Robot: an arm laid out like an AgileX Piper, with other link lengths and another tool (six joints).
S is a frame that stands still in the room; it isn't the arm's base.
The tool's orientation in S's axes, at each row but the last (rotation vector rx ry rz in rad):
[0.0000, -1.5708, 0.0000]
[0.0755, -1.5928, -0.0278]
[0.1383, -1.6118, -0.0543]
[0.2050, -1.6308, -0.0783]
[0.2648, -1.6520, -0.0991]
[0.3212, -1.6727, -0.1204]
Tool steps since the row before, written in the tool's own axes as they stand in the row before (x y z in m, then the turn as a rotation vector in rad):
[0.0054, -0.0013, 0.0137, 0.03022, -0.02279, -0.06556]
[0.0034, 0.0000, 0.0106, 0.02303, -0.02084, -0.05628]
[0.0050, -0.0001, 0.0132, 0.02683, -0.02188, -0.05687]
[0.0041, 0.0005, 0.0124, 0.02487, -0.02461, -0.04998]
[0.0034, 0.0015, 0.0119, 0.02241, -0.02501, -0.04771]
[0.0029, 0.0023, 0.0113, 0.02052, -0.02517, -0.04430]
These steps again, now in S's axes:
[-0.0137, -0.0013, 0.0054, 0.06556, -0.02279, 0.03022]
[-0.0107, -0.0005, 0.0031, 0.05638, -0.02064, 0.02295]
[-0.0134, -0.0014, 0.0043, 0.05688, -0.02211, 0.02662]
[-0.0126, -0.0012, 0.0032, 0.05037, -0.02494, 0.02372]
[-0.0122, -0.0004, 0.0024, 0.04836, -0.02497, 0.02102]
[-0.0117, 0.0002, 0.0019, 0.04520, -0.02497, 0.01873]

